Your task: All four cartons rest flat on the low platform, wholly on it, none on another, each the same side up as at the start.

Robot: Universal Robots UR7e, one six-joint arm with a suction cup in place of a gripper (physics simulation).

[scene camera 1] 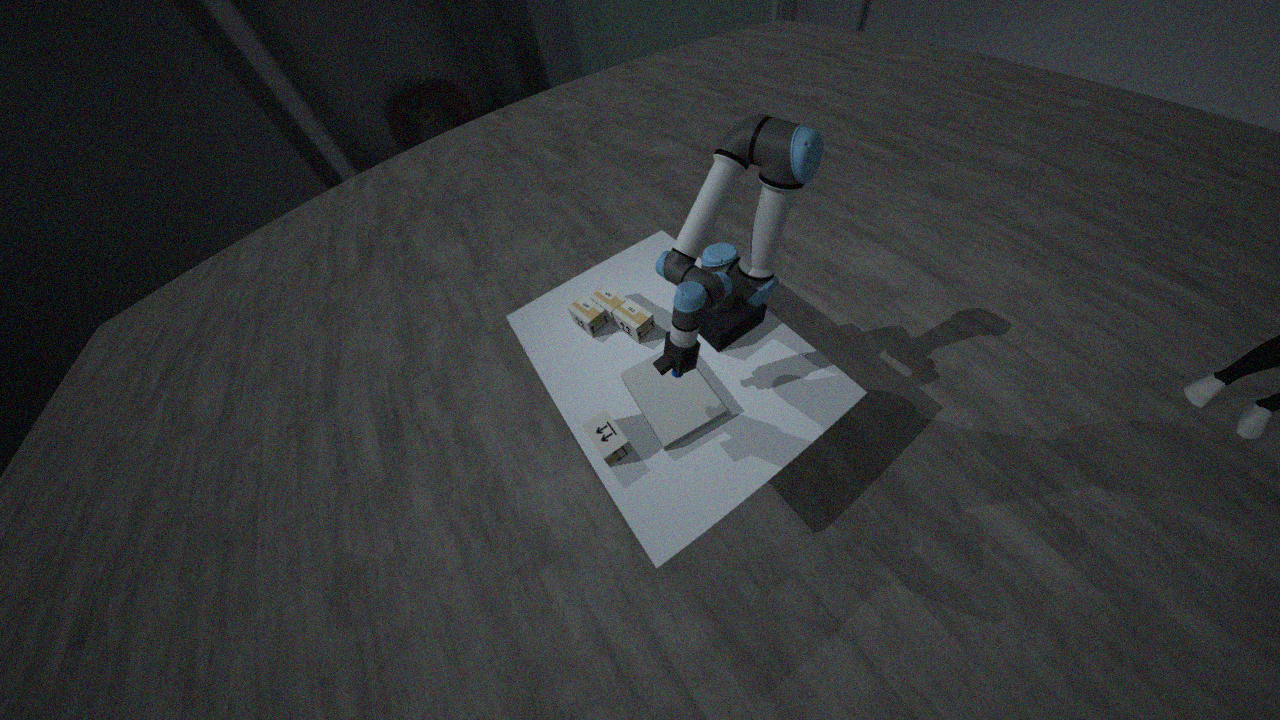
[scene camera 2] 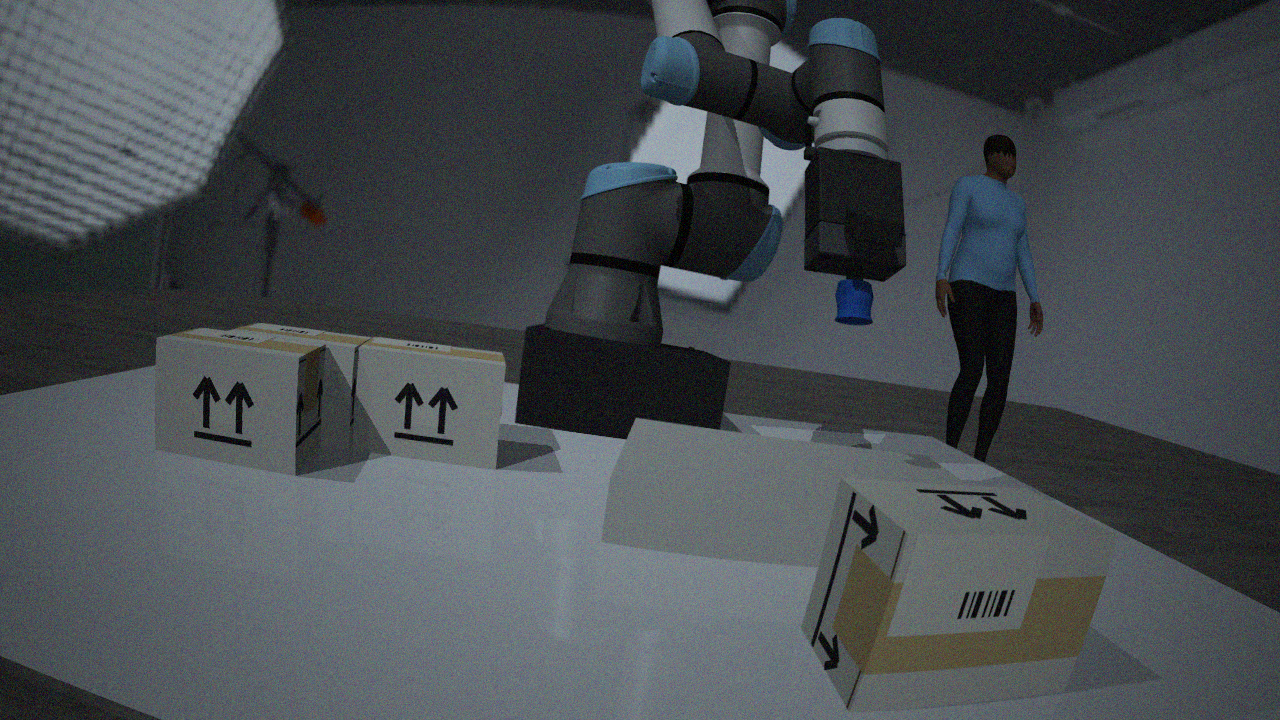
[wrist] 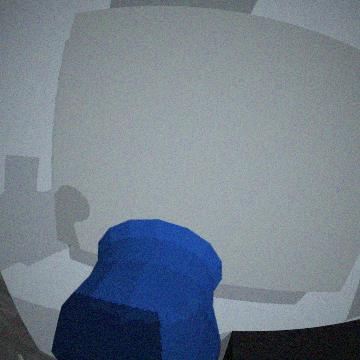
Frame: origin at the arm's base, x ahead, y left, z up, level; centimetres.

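Seen in the pictures: end effector, tool point: point(scene camera 2: 854, 320) point(wrist: 156, 270); arm's base, origin of the base link: point(scene camera 2: 602, 336).
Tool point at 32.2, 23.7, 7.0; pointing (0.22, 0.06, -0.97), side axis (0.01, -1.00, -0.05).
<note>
Offsets run from my tool point to a thing's middle, as dx, dy, dz. Level surfaces: height alone.
One carton {+28.4, +1.2, -13.0} point(scene camera 1: 605, 436) point(scene camera 2: 966, 600) lies on its side on the white mat in front of the platform; its barcode side faces scene camera 2 and its upper face shows arrows. The low grey platform {+1.9, -2.1, -15.2} point(scene camera 1: 671, 411) point(scene camera 2: 716, 492) point(wrist: 210, 125) bears no carton. Three upright cartons stand close together on the mat at the left: the front one {+11.4, -50.8, -12.9} point(scene camera 1: 588, 315) point(scene camera 2: 239, 385), the back one {+1.2, -50.4, -12.9} point(scene camera 1: 607, 300) point(scene camera 2: 341, 376), partly hidden in scene camera 2, and the right one {-2.8, -37.0, -12.9} point(scene camera 1: 632, 319) point(scene camera 2: 429, 394). My blue suction cup point(scene camera 1: 677, 373) point(scene camera 2: 853, 320) point(wrist: 160, 230) is open, holding nothing above the platform.
The white mat {dz -17.6} point(scene camera 1: 680, 510) point(scene camera 2: 447, 573) lies under the cartons and platform. My dark base point(scene camera 1: 733, 326) point(scene camera 2: 617, 380) stands behind the platform. A person point(scene camera 2: 984, 232) stands on the floor beyond the mat. A pale lamp panel point(scene camera 2: 116, 107) shows at upper left.
</note>
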